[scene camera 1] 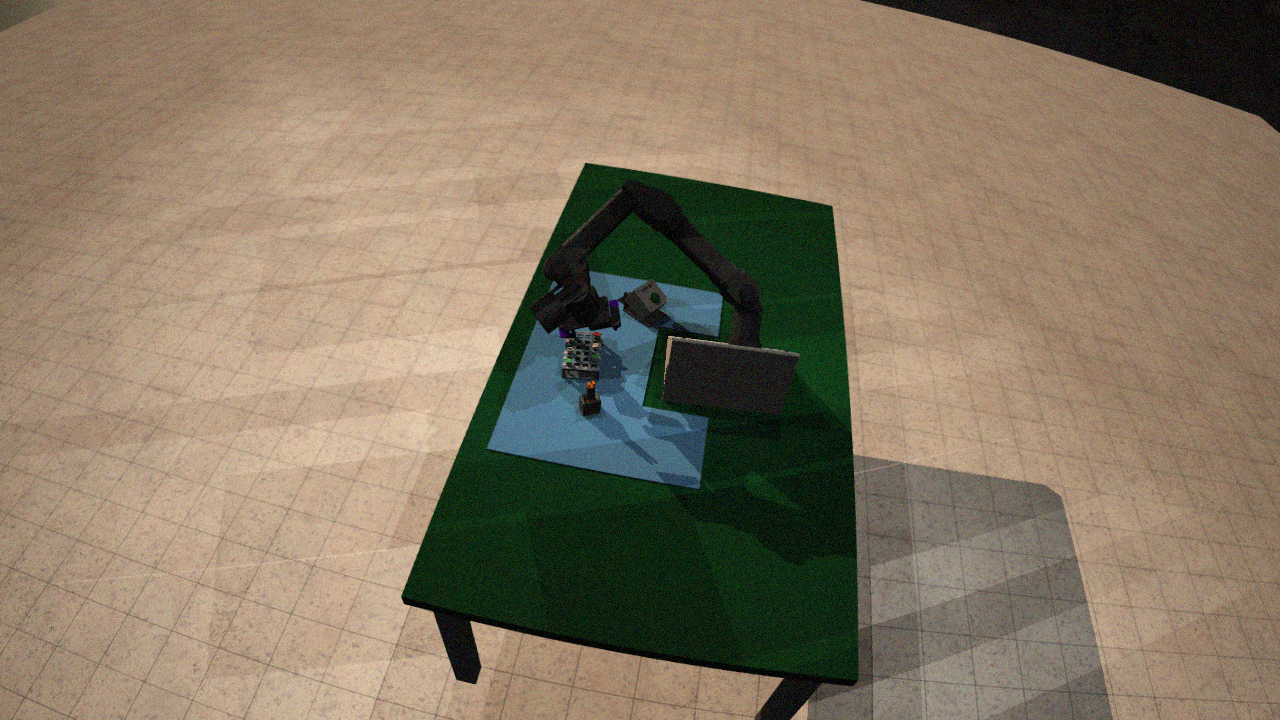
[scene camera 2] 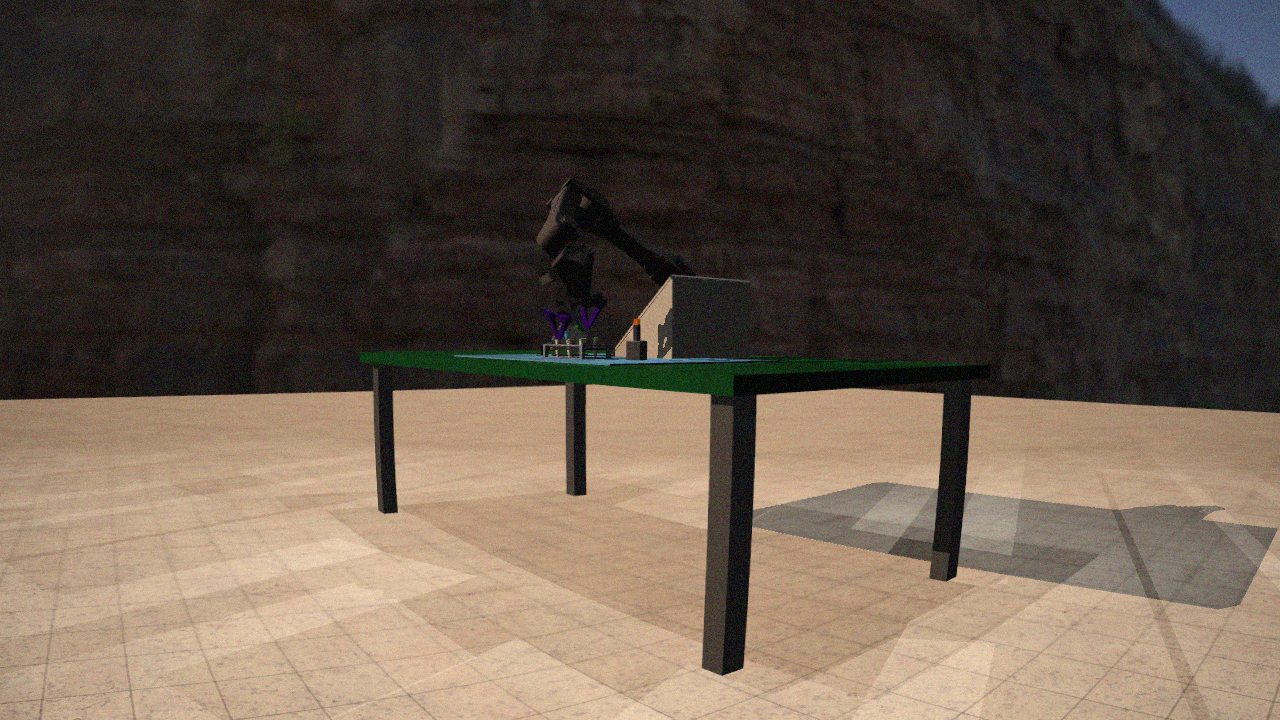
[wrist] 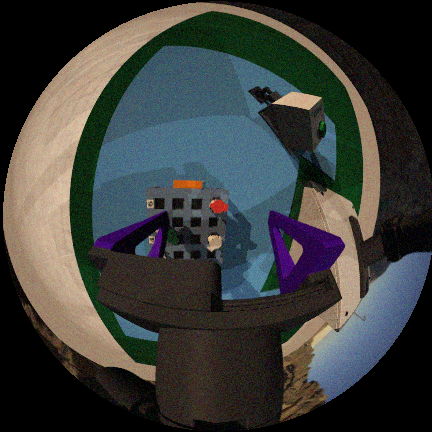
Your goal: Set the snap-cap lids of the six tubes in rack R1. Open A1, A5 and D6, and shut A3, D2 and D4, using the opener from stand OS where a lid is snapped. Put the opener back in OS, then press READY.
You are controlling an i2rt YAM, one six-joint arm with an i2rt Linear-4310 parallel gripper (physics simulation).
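Places are measured from the arm's base along level axes (x left, y back, z up), in centimetres.
Where they show: gripper, fingertip midpoint: (scene camera 1: 595,332) (scene camera 2: 573,333) (wrist: 218,216); arm's base, origin of the base link: (scene camera 1: 743,345) (scene camera 2: 696,307) (wrist: 360,255).
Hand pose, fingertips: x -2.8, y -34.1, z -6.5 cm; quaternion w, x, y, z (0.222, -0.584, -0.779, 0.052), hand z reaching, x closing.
Note:
Things, the pixels of their top centre, and the offset from my fingertips. Level surfaces: height alone.
- rack R1, middle of its top: (wrist: 189,257) (scene camera 2: 575,331) (scene camera 1: 583,340) dx +4.1, dy -2.0, dz +0.6 cm
- red lid, middle of its top: (wrist: 218,206) dx -0.7, dy +0.1, dz -1.1 cm
- cream lid, middle of its top: (wrist: 215,242) dx +3.1, dy +0.7, dz -1.1 cm
- dark green lid, middle of its top: (wrist: 169,237) dx +2.7, dy -4.1, dz -0.2 cm
- orange-tipped opener, middle of its top: (scene camera 2: 636,318) (scene camera 1: 591,382) dx +19.4, dy +3.0, dz +3.2 cm
- green button, middle of its top: (wrist: 325,127) (scene camera 1: 654,294) dx -15.0, dy +11.6, dz +2.2 cm
- pale box, middle of its top: (wrist: 323,113) (scene camera 2: 569,321) (scene camera 1: 648,287) dx -16.2, dy +9.7, dz +3.1 cm
- blue mat, its level: dz -5.3 cm
- green table, its level: dz -5.6 cm
My gripper (scene camera 1: 588,319) (scene camera 2: 572,332) (wrist: 218,216) is open, with its purple fingers wide apart and nothing between them. It points down over rack R1 (scene camera 1: 581,373) (wrist: 187,195). In the wrist view a red lid (wrist: 218,206) and a cream lid (wrist: 214,242) are at the rack's right side, and a dark green lid (wrist: 172,237) is further left. The left finger and gripper body hide part of the rack. Lid positions are too small to tell for certain. The orange-tipped opener (scene camera 1: 590,385) (scene camera 2: 636,322) stands upright in its dark stand OS (scene camera 1: 589,405) (scene camera 2: 636,349). A green button (scene camera 1: 655,298) (wrist: 322,128) is on a box.
The pale box (scene camera 1: 642,302) (wrist: 293,120) stands tilted beyond the rack, with dark parts at its side. A large upright panel (scene camera 1: 730,376) (scene camera 2: 711,317) stands near the arm's base. A blue mat (scene camera 1: 546,429) (wrist: 200,140) lies on the green table (scene camera 1: 608,564).

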